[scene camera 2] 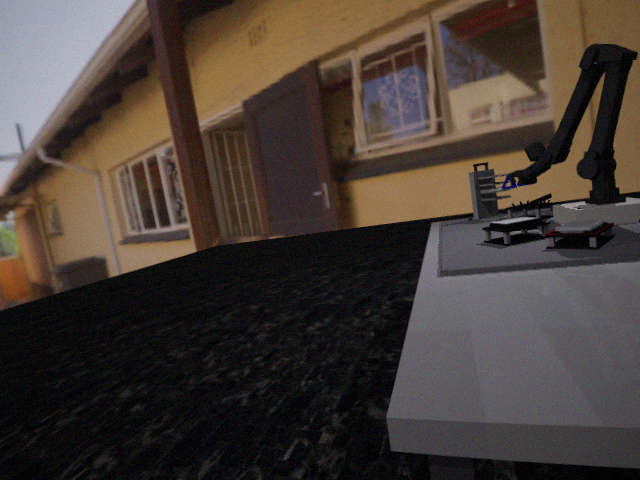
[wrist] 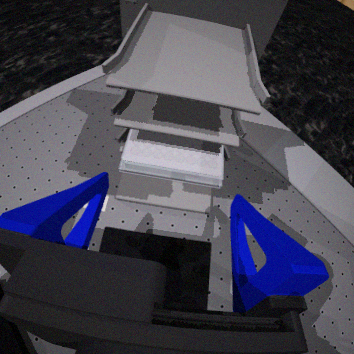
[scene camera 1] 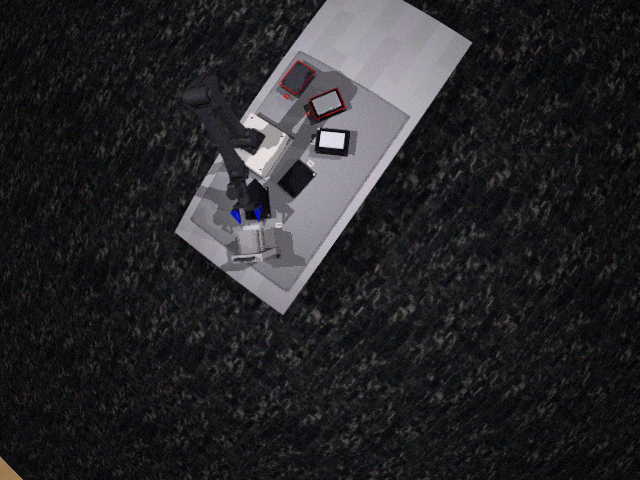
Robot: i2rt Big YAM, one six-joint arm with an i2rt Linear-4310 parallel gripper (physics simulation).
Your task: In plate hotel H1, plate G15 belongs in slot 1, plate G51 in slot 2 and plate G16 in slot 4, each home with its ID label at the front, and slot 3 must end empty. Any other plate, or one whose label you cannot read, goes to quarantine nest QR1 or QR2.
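Places are measured from the arm's base along level axes (x right, y ahead, z up), in millimetres.
Where they show: gripper, fingertip midpoint: (scene camera 2: pixel 510 186) (wrist: pixel 171 189) (scene camera 1: pixel 249 222); arm's base at its link origin: (scene camera 2: pixel 604 202) (scene camera 1: pixel 253 142).
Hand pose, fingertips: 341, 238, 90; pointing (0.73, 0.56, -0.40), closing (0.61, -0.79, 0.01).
Each offset is from my fingertips to the top centre of the thing, as dx, dy, dz. "spot": to the spot under its first point.
Plate hotel H1 (scene camera 1: pixel 250 241) (scene camera 2: pixel 483 198) (wrist: pixel 195 60) stands at one end of the mat with its shelves towards my gripper. A clear, whitish plate {+60, +50, -1} (wrist: pixel 171 156) lies in the second slot from the bottom; no label on it is readable. The two shelves above and the bottom shelf show no plate. My gripper (scene camera 1: pixel 249 221) (scene camera 2: pixel 509 181) (wrist: pixel 171 189) is open and empty, just in front of the shelves, its fingers apart from the plate. A white-topped plate {-705, -21, -97} (scene camera 1: pixel 326 103) (scene camera 2: pixel 581 226) sits in a red-rimmed nest; the other red-rimmed nest {-753, -235, -105} (scene camera 1: pixel 297 78) shows no plate. Their labels are unreadable.
A black nest {spot: -531, +165, -95} (scene camera 1: pixel 339 151) holds another white-topped plate {-551, +110, -87} (scene camera 1: pixel 332 139). Two black nests {spot: -300, +53, -139} (scene camera 1: pixel 297 178) {spot: -93, -13, -91} (scene camera 1: pixel 263 205) show no plate; the latter is partly under the arm and also shows in the wrist view (wrist: pixel 187 265). The arm's white base (scene camera 1: pixel 273 152) stands beside them.
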